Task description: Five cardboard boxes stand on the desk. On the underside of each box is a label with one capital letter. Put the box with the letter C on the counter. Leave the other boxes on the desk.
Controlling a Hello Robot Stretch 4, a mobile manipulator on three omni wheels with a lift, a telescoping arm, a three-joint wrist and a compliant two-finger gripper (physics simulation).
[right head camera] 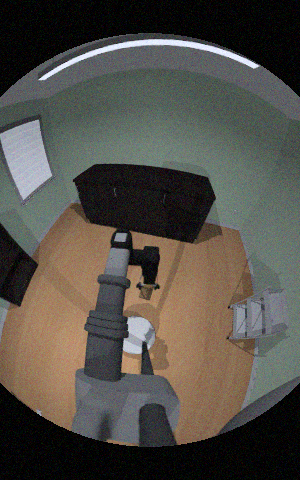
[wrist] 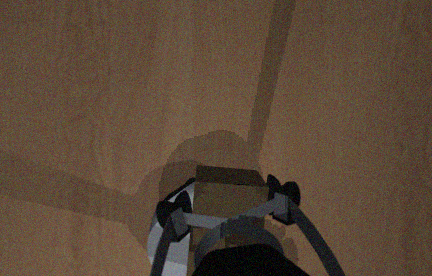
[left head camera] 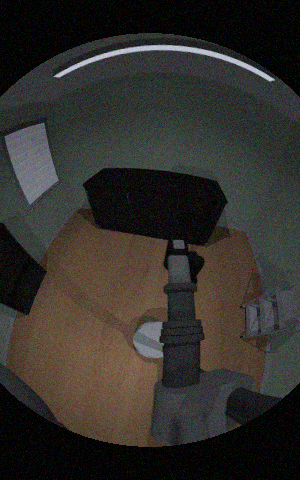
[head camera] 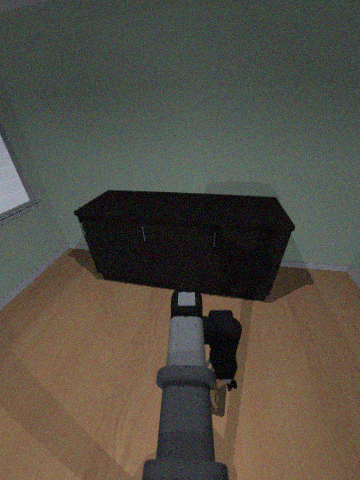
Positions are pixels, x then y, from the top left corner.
Labels:
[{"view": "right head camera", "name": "black counter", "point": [166,202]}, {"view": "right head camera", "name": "wheeled metal shelf cart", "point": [265,315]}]

